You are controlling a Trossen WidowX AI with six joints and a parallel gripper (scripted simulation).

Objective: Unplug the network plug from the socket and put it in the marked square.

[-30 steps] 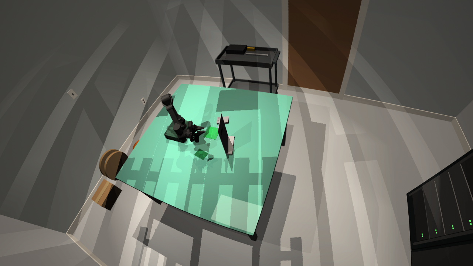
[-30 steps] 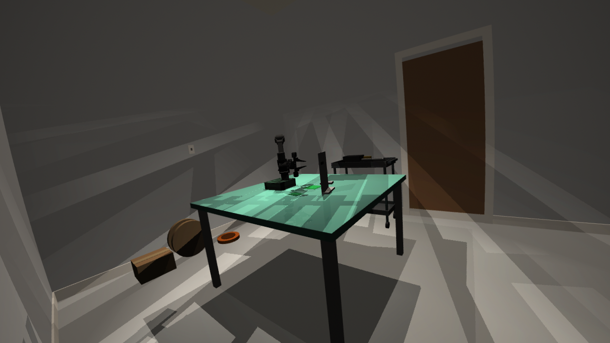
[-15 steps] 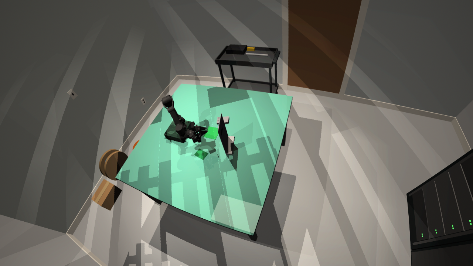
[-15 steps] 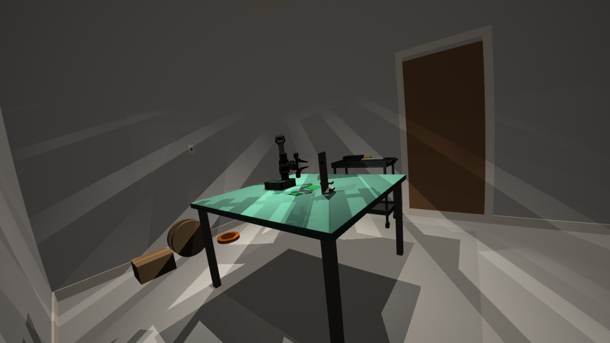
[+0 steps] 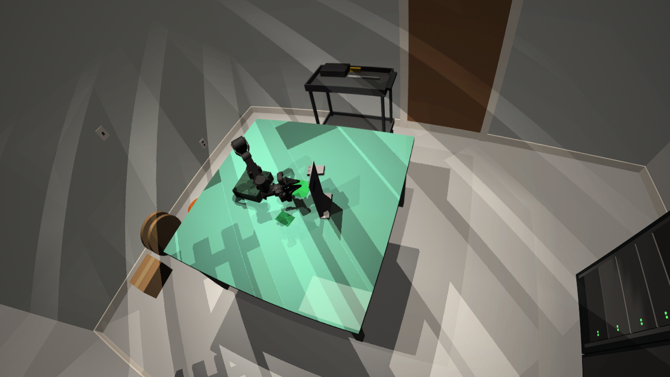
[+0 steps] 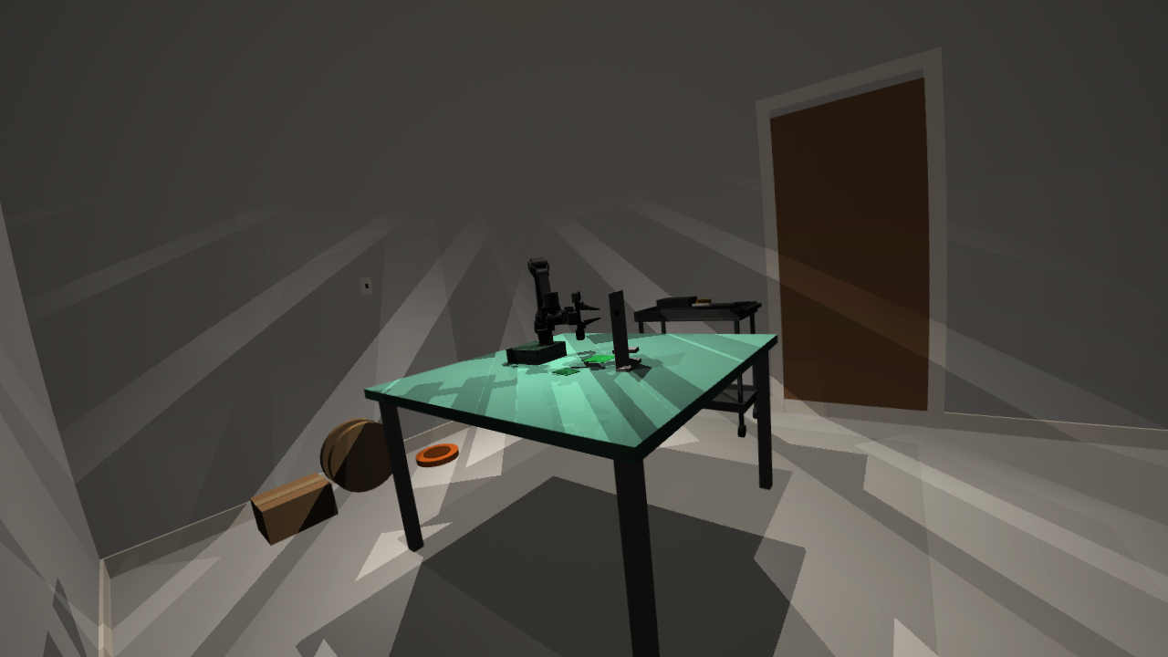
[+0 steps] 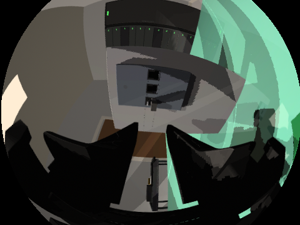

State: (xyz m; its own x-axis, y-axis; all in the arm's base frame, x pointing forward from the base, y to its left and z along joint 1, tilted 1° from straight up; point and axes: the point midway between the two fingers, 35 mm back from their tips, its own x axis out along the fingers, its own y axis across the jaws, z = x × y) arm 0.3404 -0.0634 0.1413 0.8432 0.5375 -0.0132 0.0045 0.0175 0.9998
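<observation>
The grey plug lies 60 mm ahead of my gripper tip and 20 mm to the left of it. Also, from my gripper tip: upright dark panel: 80 mm below, 80 mm ahead, 10 mm to the left; then bright green marked square: 210 mm below, 110 mm to the left, 110 mm behind.
</observation>
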